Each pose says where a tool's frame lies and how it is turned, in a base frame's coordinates. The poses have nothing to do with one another.
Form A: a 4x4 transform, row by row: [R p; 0 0 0 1], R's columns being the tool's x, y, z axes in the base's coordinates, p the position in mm. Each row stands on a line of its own.
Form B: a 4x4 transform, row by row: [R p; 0 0 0 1], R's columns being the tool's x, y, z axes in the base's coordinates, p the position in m. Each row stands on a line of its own. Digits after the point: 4 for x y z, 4 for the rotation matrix.
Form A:
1:
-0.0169, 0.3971, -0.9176, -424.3
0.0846, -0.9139, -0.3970, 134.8
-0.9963, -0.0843, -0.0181, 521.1
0, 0, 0, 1
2:
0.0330, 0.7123, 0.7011, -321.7
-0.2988, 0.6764, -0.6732, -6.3
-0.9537, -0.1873, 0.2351, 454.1
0, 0, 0, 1
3:
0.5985, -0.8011, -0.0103, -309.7
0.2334, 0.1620, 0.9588, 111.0
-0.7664, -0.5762, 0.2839, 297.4
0, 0, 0, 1
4:
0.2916, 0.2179, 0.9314, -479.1
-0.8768, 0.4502, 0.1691, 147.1
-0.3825, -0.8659, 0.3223, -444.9
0, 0, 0, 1
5:
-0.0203, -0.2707, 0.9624, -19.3
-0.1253, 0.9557, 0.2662, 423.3
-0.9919, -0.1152, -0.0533, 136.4
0, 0, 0, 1
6:
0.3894, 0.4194, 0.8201, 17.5
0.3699, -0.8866, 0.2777, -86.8
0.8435, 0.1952, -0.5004, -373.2
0, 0, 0, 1
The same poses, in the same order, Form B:
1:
-0.0169, 0.3971, -0.9176, -0.4243
0.0846, -0.9139, -0.3970, 0.1348
-0.9963, -0.0843, -0.0181, 0.5211
0, 0, 0, 1

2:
0.0330, 0.7123, 0.7011, -0.3217
-0.2988, 0.6764, -0.6732, -0.0063
-0.9537, -0.1873, 0.2351, 0.4541
0, 0, 0, 1

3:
0.5985, -0.8011, -0.0103, -0.3097
0.2334, 0.1620, 0.9588, 0.1110
-0.7664, -0.5762, 0.2839, 0.2974
0, 0, 0, 1

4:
0.2916, 0.2179, 0.9314, -0.4791
-0.8768, 0.4502, 0.1691, 0.1471
-0.3825, -0.8659, 0.3223, -0.4449
0, 0, 0, 1

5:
-0.0203, -0.2707, 0.9624, -0.0193
-0.1253, 0.9557, 0.2662, 0.4233
-0.9919, -0.1152, -0.0533, 0.1364
0, 0, 0, 1

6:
0.3894, 0.4194, 0.8201, 0.0175
0.3699, -0.8866, 0.2777, -0.0868
0.8435, 0.1952, -0.5004, -0.3732
0, 0, 0, 1

